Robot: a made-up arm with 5 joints.
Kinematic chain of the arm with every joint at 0, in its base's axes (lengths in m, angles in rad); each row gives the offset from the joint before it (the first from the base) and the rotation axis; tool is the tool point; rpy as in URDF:
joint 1: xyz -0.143 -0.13 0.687 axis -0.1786 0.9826 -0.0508
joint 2: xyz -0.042 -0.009 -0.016 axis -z
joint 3: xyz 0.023 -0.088 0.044 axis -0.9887 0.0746 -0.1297
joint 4: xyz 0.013 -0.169 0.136 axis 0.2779 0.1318 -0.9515
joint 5: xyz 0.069 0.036 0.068 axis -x
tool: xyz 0.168 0.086 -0.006 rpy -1.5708 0 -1.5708
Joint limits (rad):
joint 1: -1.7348..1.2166
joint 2: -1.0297..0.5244
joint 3: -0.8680..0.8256
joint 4: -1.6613..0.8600
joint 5: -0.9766..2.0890
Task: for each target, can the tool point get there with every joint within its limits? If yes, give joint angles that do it. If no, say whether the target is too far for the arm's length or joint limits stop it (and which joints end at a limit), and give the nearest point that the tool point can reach.
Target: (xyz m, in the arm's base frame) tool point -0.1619 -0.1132 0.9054
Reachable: yes | joints -0.8824 -0.6726 -0.0566 -0.8975 1.8250
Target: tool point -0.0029 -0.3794 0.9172
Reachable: yes | joints -0.5513 0.0292 -0.2477 0.1608 0.6510
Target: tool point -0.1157 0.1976 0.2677
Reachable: no: joint limits stop it (at a limit: joint 1, joint 2, joint 3) | nearest point -0.0233 -0.0799 0.3453 | short by 0.303 m
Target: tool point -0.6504 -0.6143 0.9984
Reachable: no: too far | nearest point -0.4702 -0.4659 0.8997 | short by 0.254 m
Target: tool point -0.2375 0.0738 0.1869
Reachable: no: joint limits stop it (at a limit: joint 1, joint 2, joint 3) | nearest point -0.0952 -0.1365 0.2894 | short by 0.274 m
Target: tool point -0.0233 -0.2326 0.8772
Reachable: yes | joints -0.3464 -0.0758 -0.1147 -0.6094 1.3931
